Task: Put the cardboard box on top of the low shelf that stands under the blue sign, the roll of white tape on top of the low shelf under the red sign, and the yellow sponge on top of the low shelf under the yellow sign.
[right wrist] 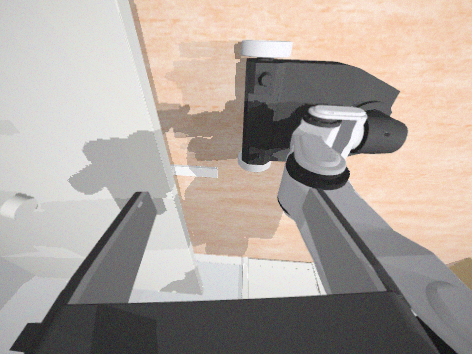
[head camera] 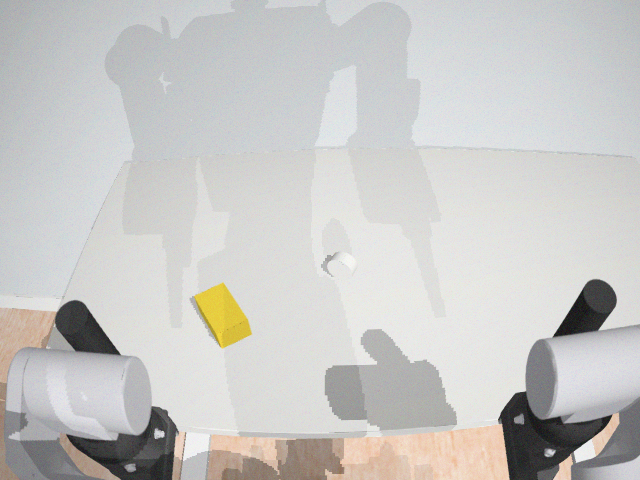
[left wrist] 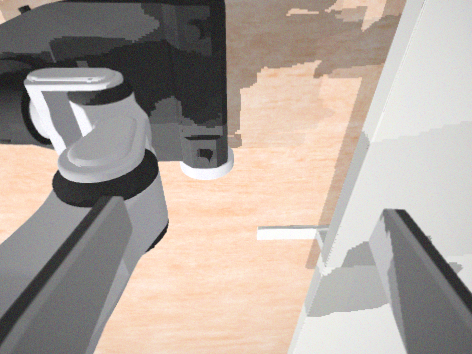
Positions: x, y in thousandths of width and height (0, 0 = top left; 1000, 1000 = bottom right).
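My left gripper (left wrist: 529, 617) is visible to me. I also see my right gripper (head camera: 798, 953), which the right wrist view shows too (right wrist: 488, 566). There is a yellow sponge (head camera: 355, 672); the right wrist view does not show the sponge, hidden by my right gripper, and in the left wrist view the sponge is out of frame. A white table (head camera: 727, 539) is here as well, visible also in the right wrist view (right wrist: 185, 383) and the left wrist view (left wrist: 861, 445). And I can see a white door (right wrist: 560, 787).
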